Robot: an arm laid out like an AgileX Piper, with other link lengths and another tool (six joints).
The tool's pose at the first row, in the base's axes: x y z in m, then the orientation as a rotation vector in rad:
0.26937, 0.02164, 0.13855, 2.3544, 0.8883, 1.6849
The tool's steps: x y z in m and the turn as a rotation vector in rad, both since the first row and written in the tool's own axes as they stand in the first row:
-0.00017, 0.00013, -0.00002, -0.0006, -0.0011, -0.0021
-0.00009, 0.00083, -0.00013, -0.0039, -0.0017, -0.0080
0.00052, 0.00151, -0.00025, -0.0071, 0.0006, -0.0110
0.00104, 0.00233, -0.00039, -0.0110, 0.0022, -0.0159
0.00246, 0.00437, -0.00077, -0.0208, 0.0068, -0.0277
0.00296, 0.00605, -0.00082, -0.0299, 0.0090, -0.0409
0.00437, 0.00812, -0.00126, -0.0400, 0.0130, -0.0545
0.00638, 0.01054, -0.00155, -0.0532, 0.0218, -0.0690
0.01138, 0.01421, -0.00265, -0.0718, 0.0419, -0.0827
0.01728, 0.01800, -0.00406, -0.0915, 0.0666, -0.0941
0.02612, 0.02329, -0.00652, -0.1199, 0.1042, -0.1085
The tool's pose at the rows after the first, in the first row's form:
0.26937, 0.02144, 0.13847, 2.3530, 0.8896, 1.6827
0.26956, 0.02088, 0.13887, 2.3463, 0.8921, 1.6799
0.26985, 0.02061, 0.13970, 2.3403, 0.8922, 1.6820
0.27015, 0.02017, 0.14052, 2.3327, 0.8934, 1.6824
0.27091, 0.01914, 0.14269, 2.3136, 0.8958, 1.6845
0.27163, 0.01800, 0.14381, 2.2954, 0.9000, 1.6828
0.27235, 0.01693, 0.14600, 2.2751, 0.9037, 1.6832
0.27346, 0.01591, 0.14878, 2.2490, 0.9058, 1.6894
0.27497, 0.01522, 0.15485, 2.2129, 0.9030, 1.7103
0.27644, 0.01482, 0.16184, 2.1749, 0.8974, 1.7373
0.27818, 0.01446, 0.17229, 2.1199, 0.8873, 1.7784

